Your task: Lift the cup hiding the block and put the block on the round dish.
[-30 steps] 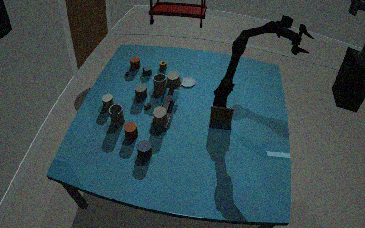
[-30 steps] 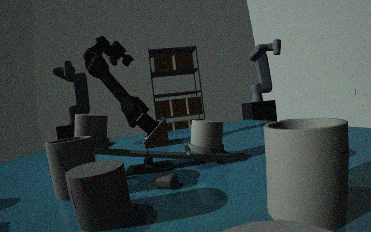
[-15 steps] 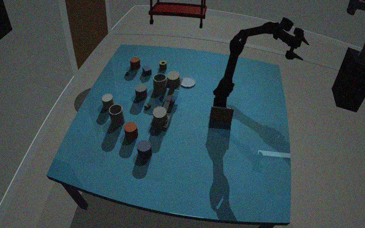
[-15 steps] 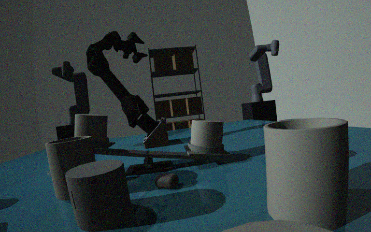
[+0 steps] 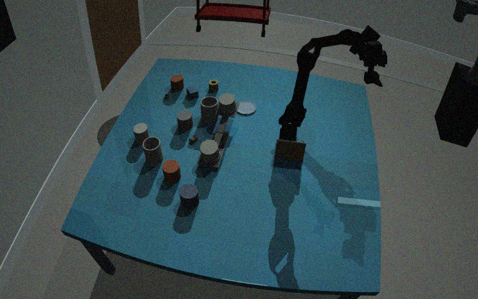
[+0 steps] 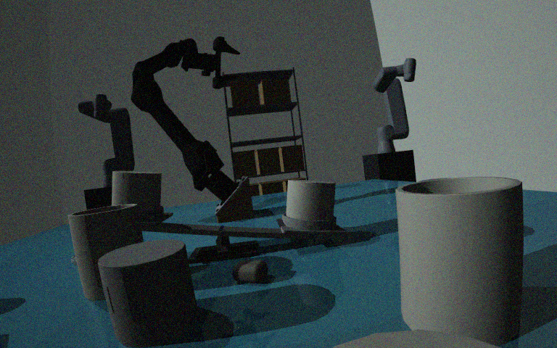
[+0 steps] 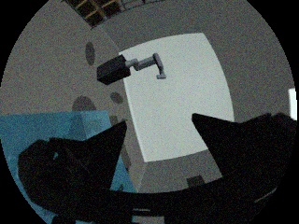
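Now: the grey block 610 mm ahead of my gripper tip, 480 mm below it and 100 mm to the left of it. The rest, counted from my gripper tip: balance beam: 610 mm ahead, 480 mm below, 40 mm to the right; then round dish: 560 mm ahead, 520 mm below, 270 mm to the right; then cup: 620 mm ahead, 410 mm below, 170 mm to the right.
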